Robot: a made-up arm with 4 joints. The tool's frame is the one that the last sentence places. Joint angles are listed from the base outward.
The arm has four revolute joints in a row. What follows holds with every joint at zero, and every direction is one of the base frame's. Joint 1 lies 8.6 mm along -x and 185.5 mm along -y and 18.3 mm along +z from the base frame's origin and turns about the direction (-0.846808, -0.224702, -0.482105). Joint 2 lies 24.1 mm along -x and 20.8 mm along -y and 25.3 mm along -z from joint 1 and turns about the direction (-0.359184, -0.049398, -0.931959). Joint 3 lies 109.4 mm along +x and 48.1 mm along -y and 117.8 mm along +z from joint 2 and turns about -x. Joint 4 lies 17 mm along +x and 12.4 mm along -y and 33.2 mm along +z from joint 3 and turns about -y. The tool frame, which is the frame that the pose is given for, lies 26.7 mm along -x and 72 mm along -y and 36.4 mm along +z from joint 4; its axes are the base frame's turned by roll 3.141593, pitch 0 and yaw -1.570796 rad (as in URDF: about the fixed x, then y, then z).
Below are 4 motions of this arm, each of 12 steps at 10 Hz.
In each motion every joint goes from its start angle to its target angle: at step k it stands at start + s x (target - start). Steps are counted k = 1, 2, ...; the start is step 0. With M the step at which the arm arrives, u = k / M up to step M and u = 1 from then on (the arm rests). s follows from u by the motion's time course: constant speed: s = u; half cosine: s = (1 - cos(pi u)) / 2; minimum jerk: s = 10 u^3 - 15 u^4 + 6 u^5.
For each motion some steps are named. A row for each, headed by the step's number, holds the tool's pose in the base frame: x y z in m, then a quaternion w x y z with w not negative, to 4 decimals.
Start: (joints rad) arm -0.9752 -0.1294 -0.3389 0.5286
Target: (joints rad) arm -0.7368 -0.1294 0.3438 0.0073
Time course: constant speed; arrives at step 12
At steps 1, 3, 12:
1: 0.1517 -0.3162 -0.0243 0.4584 -0.6552 0.4810 0.3596
3: 0.1550 -0.3271 -0.0065 0.4062 -0.7073 0.4822 0.3196
12: 0.1538 -0.3419 0.0864 0.1021 -0.8434 0.5090 0.1385

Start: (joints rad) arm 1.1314 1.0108 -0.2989 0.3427
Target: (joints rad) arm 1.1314 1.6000 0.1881 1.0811
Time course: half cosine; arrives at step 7
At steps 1, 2, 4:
1: -0.1269 -0.0688 0.1646 0.0302 0.0143 -0.7084 0.7050
2: -0.1238 -0.0579 0.1540 0.0620 -0.0348 -0.6604 0.7476
4: -0.1089 -0.0321 0.1242 0.1851 -0.1652 -0.4996 0.8299

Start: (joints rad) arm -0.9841 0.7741 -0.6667 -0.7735
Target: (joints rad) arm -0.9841 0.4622 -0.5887 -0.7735
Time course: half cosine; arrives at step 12
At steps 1, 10, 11, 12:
1: 0.0882 -0.4059 -0.0243 0.0587 -0.5440 0.4607 0.6989
10: 0.1303 -0.3796 -0.0376 0.0438 -0.6255 0.3554 0.6932
11: 0.1324 -0.3779 -0.0380 0.0431 -0.6297 0.3496 0.6924
12: 0.1332 -0.3773 -0.0382 0.0429 -0.6312 0.3475 0.6921

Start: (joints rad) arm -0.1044 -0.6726 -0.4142 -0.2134
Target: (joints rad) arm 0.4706 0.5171 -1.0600 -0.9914
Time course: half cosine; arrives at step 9
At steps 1, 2, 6, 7, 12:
1: 0.1644 -0.3010 0.0967 0.0874 -0.8537 0.3742 0.3515
2: 0.1537 -0.3148 0.1025 0.0622 -0.8310 0.4183 0.3614
6: 0.0269 -0.3590 0.1637 0.0327 -0.6331 0.6688 0.3884
7: -0.0049 -0.3517 0.1750 0.0533 -0.5987 0.7041 0.3782
12: -0.0325 -0.3407 0.1828 0.0753 -0.5733 0.7304 0.3635

